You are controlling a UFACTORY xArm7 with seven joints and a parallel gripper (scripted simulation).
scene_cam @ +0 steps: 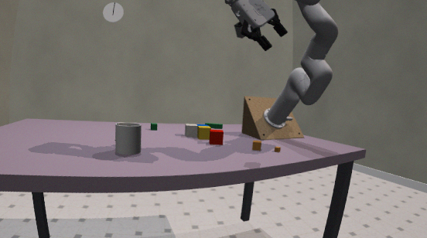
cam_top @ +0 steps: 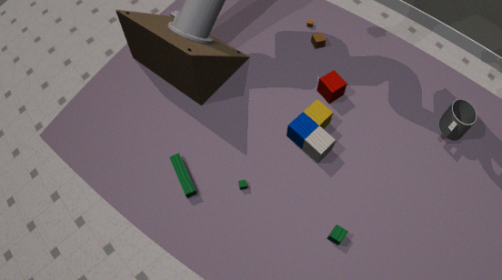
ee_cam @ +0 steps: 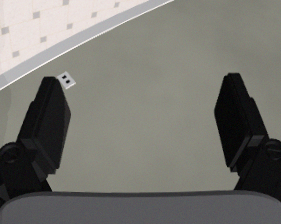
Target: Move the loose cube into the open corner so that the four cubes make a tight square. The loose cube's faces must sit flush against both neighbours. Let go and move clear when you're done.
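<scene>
Right now my hand is 8 cm short of the red cube, 28 cm to the left of it and 34 cm above it. Round my hand: green bar 3 cm behind, 69 cm to the right, 35 cm below; white cube 15 cm ahead, 43 cm to the right, 34 cm below.
</scene>
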